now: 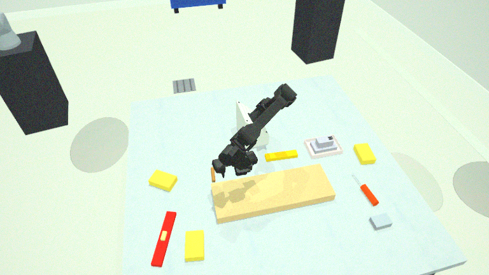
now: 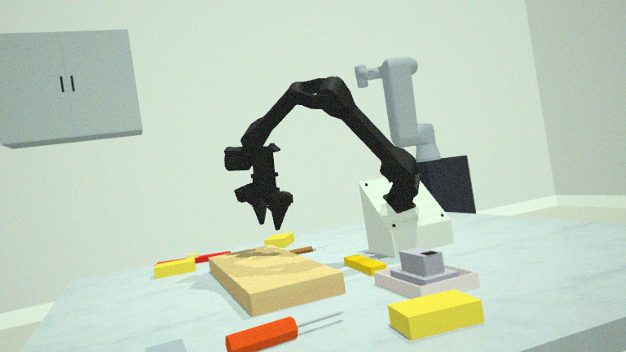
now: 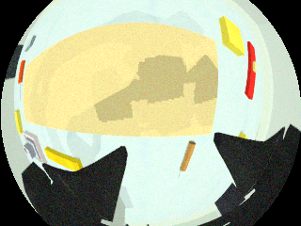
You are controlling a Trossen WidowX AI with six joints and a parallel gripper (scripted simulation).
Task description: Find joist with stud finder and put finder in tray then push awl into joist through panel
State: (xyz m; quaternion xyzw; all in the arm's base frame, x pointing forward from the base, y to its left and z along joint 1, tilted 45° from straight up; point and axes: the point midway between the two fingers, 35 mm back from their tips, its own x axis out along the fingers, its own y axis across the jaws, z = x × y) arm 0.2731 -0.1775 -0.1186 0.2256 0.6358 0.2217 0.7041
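Right now the awl is 140 mm behind my gripper tip, 90 mm below it and 60 mm to the right of it. Round my gripper tip: yellow bar (290 mm to the left, 90 mm below, 90 mm behind); then red level (340 mm to the right, 130 mm ahead, 90 mm below); then pale pink tray (510 mm to the left, 90 mm below, 70 mm behind).
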